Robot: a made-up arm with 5 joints.
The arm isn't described. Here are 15 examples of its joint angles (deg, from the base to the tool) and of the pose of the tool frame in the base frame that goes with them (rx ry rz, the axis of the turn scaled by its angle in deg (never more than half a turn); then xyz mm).
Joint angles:
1: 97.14 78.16 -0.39 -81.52 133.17
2: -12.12 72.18 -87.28 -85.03 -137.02
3: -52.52 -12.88 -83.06 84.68 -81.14
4: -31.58 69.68 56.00 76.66 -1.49
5: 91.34 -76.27 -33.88 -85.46 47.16
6: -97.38 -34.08 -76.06 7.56 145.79
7: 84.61 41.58 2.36 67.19 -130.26
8: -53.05 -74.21 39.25 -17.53 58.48
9: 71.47 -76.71 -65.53 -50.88 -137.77
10: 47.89 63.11 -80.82 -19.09 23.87
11: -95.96 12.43 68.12 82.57 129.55
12: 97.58 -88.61 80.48 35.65 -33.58
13: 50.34 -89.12 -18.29 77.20 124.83
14: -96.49 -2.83 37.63 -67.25 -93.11
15: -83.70 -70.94 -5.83 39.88 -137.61
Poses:
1: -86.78 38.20 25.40 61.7 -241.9 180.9
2: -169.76 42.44 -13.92 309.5 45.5 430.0
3: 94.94 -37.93 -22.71 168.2 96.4 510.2
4: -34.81 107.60 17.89 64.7 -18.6 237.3
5: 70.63 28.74 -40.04 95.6 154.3 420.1
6: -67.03 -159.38 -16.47 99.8 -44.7 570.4
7: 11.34 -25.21 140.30 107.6 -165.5 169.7
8: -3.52 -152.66 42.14 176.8 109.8 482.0
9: 55.98 -81.31 119.55 25.7 197.7 381.1
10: -72.19 -105.10 -14.80 299.2 -229.6 410.9
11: -24.15 -87.67 -114.20 92.3 16.0 214.9
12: -39.48 -66.75 -117.67 68.3 -178.3 296.1
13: -125.15 -8.33 42.23 101.9 -12.2 478.8
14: 121.74 13.21 0.35 66.4 242.4 352.6
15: 120.54 48.82 -30.86 103.1 82.8 513.9
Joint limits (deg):
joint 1: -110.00..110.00
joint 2: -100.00..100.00
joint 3: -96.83..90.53
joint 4: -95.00..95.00
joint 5: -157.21..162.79
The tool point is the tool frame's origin. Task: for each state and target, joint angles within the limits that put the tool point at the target. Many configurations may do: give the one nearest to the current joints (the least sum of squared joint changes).
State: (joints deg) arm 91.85 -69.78 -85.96 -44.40 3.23
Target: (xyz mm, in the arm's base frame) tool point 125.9 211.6 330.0
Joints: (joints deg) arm 99.11 -71.39 -88.85 -47.71 3.23
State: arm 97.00 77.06 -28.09 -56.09 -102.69
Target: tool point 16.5 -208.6 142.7
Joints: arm 109.88 88.61 -1.91 -77.10 -102.69
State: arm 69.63 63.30 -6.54 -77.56 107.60
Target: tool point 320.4 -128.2 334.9
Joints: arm 29.19 45.51 -5.53 -95.00 107.60
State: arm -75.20 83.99 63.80 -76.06 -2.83
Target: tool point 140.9 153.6 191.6
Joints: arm -73.04 45.72 65.07 -95.00 -2.83
